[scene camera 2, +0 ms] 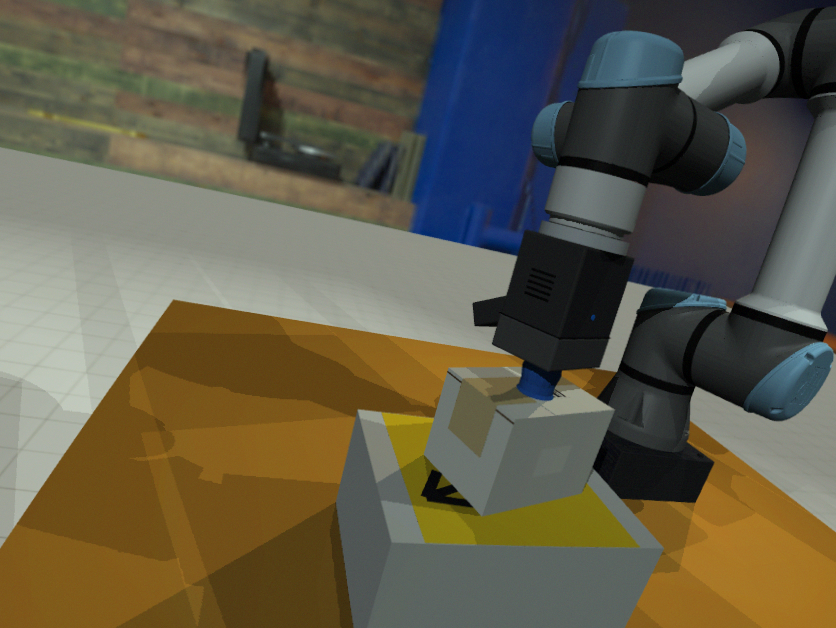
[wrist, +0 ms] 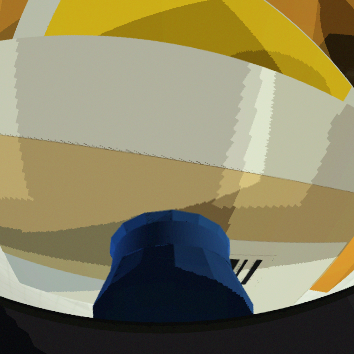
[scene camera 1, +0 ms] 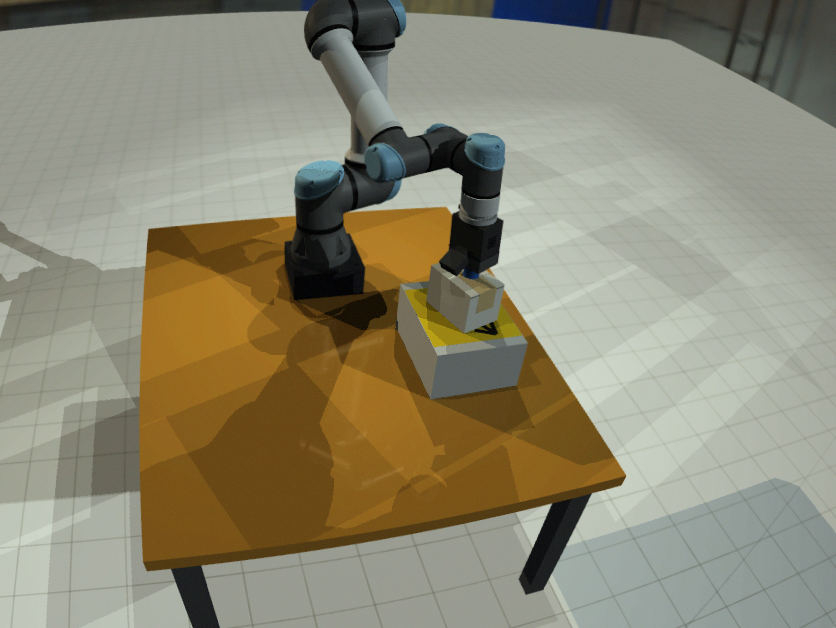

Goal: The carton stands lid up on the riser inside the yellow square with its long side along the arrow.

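The carton is upright, with its taped lid up. It is over the yellow square on top of the grey riser. Its base is at or very near the riser top; whether they touch is unclear. Its long side looks roughly parallel to the black arrow. The arrowhead shows beyond the taped end; the carton hides the rest of the arrow. My blue suction cup is on the lid and holds the carton.
The riser stands on the orange table, near the table's right edge in scene camera 1. The arm's black base is behind and left of the riser in that view. Shadows lie across the table.
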